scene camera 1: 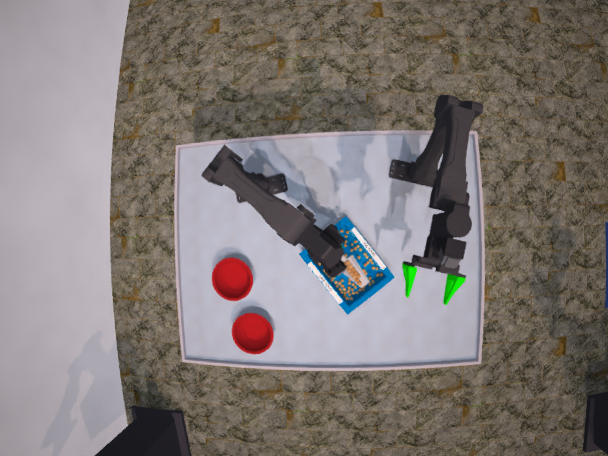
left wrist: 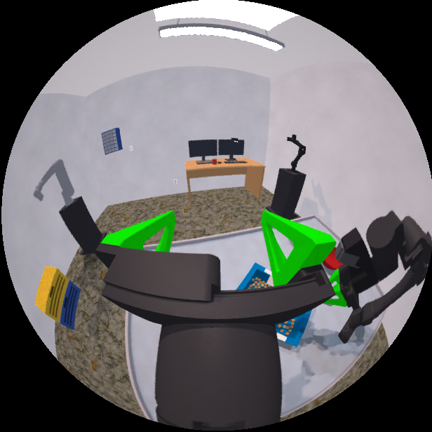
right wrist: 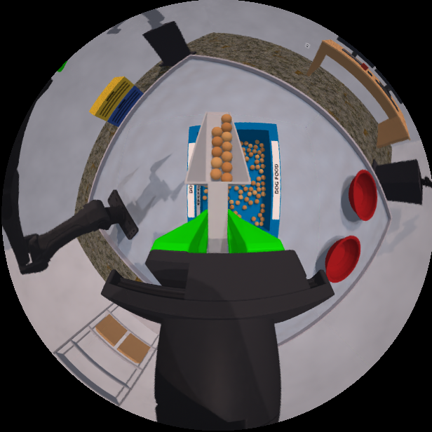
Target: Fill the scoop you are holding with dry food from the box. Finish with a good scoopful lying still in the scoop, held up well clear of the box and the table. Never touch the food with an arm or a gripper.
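Pixels of known places: left gripper, fingertip midpoint: [scene camera 1: 426, 300]; left arm's base, link origin: [scene camera 1: 415, 174].
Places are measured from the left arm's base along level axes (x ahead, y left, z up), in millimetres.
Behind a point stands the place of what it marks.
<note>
My right gripper [right wrist: 217, 214] is shut on the handle of the light grey scoop [scene camera 1: 361, 270] {x 372, y -147, z 208 mm} [right wrist: 197, 167]; in scene camera 1 its arm hides the fingers. The scoop is over the blue dog food box [scene camera 1: 372, 291] {x 450, y -77, z 64 mm} [right wrist: 257, 126] [left wrist: 302, 320], apart from its walls; its exact height is hard to tell. Several brown food balls [scene camera 1: 353, 273] {x 386, y -168, z 202 mm} [right wrist: 226, 146] lie in the scoop, in two rows off to one side, with bare scoop floor on the left in the right wrist view. More loose food [right wrist: 255, 192] [left wrist: 286, 327] lies in the box. My left gripper [scene camera 1: 427, 300] {x 390, y 1, z 407 mm} [left wrist: 217, 215] is open and empty, to the right of the box.
Two red bowls [scene camera 1: 232, 279] {x 539, y -594, z 3 mm} [scene camera 1: 252, 333] {x 730, y -474, z 3 mm} [right wrist: 363, 195] [right wrist: 343, 259] stand on the table [scene camera 1: 300, 345] {x 728, y -282, z 0 mm} left of the box in scene camera 1. The table has a raised pale rim. The left arm [scene camera 1: 452, 155] {x 45, y -15, z 434 mm} stands at the table's right side.
</note>
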